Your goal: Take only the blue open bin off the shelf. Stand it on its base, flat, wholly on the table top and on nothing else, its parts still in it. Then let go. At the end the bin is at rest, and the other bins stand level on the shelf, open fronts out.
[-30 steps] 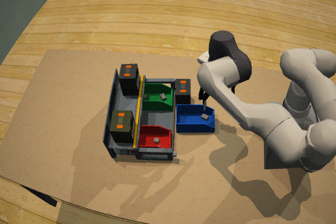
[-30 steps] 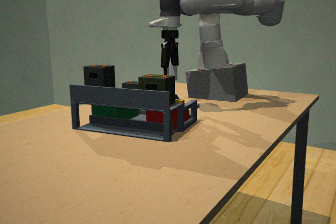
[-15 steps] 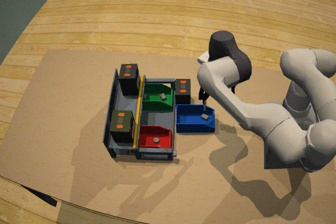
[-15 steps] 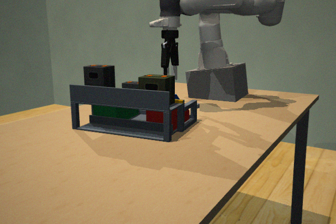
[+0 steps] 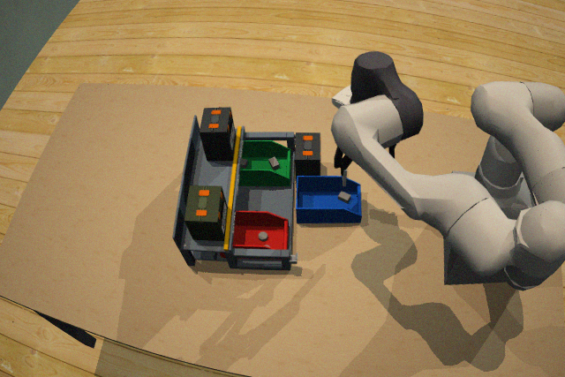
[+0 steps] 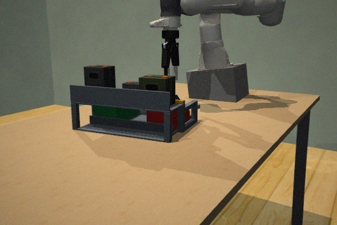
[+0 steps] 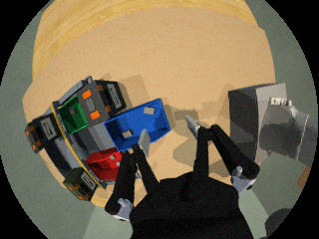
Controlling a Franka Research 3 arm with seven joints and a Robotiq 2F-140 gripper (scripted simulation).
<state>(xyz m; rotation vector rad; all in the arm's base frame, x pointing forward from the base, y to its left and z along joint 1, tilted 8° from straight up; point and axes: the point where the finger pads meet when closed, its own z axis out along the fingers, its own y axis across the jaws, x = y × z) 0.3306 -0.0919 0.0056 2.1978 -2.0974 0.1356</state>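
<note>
Right now the blue open bin is 110 mm below my hand and 80 mm ahead of it. Also, from my hand: yellow bar (320 mm ahead, 40 mm below, 10 mm to the left); then red bin (270 mm ahead, 120 mm to the left, 110 mm below); then green bin (280 mm ahead, 110 mm below, 100 mm to the right).
</note>
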